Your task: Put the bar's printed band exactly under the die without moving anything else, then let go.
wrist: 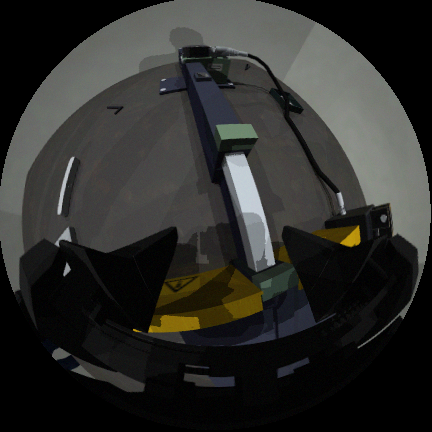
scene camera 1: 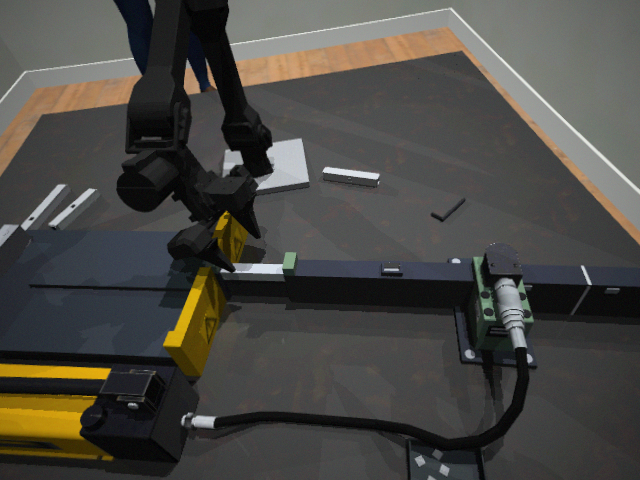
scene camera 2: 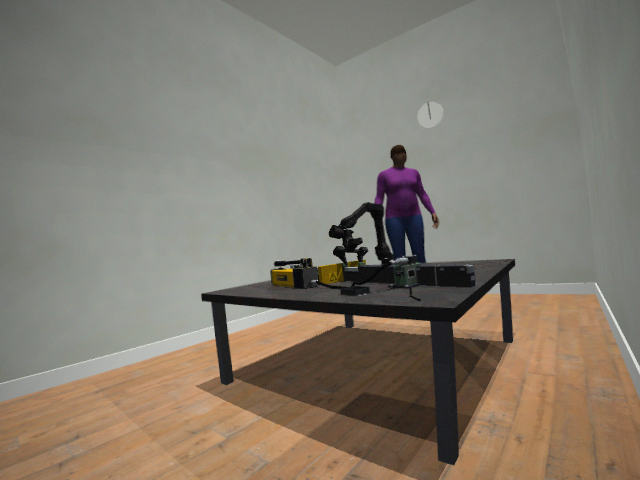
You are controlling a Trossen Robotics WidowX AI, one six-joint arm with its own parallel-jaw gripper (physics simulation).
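Pixels of known places: gripper, between the fingertips: [wrist: 231,232] [scene camera 1: 246,254] [scene camera 2: 354,265]; arm's base, origin of its link: [scene camera 1: 257,168].
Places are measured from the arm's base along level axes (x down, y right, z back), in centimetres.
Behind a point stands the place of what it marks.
A pale bar [scene camera 1: 258,271] {x -6.1, y 5.2, z -36.3 cm} [scene camera 2: 351,268] {x -5.5, y 6.3, z -36.2 cm} [wrist: 246,205] {x -6.1, y 5.5, z -35.0 cm} lies level in line with the dark beam, between a green block [scene camera 1: 290,263] {x -8.4, y 0.0, z -38.5 cm} [wrist: 236,137] {x -8.4, y 0.6, z -37.2 cm} at the beam's end and another green block [wrist: 276,281] {x -8.4, y 11.3, z -32.6 cm} by the yellow plates. No printed band can be made out on it. My gripper [scene camera 1: 245,253] {x -6.8, y 6.4, z -32.5 cm} [scene camera 2: 353,262] {x -6.8, y 6.4, z -32.5 cm} [wrist: 231,232] {x -6.8, y 6.4, z -32.5 cm} is wide open and empty above the bar's end near the yellow plates. In the wrist view its fingertips stand apart on either side of the bar. I cannot tell for certain which part is the die.
Yellow plates [scene camera 1: 196,322] {x -6.5, y 15.8, z -42.8 cm} [wrist: 210,300] {x -7.4, y 9.5, z -28.0 cm} stand close by the fingers. The dark beam [scene camera 1: 341,279] {x -6.0, y -7.0, z -42.6 cm} [wrist: 210,100] {x -6.7, y -7.2, z -40.5 cm} runs to a green cabled unit [scene camera 1: 498,310] {x -7.9, y -24.7, z -56.5 cm}. A black cable [scene camera 1: 330,419] {x -0.3, y 0.9, z -60.2 cm} crosses the front. Loose pale bars [scene camera 1: 351,177] {x -0.8, y -18.9, z -12.9 cm} [scene camera 1: 74,209] {x -1.0, y 40.8, z 0.6 cm}, a hex key [scene camera 1: 448,210] {x 0.2, y -33.1, z -29.7 cm} and a tray [scene camera 1: 483,459] {x -1.3, y -15.1, z -70.5 cm} lie around.
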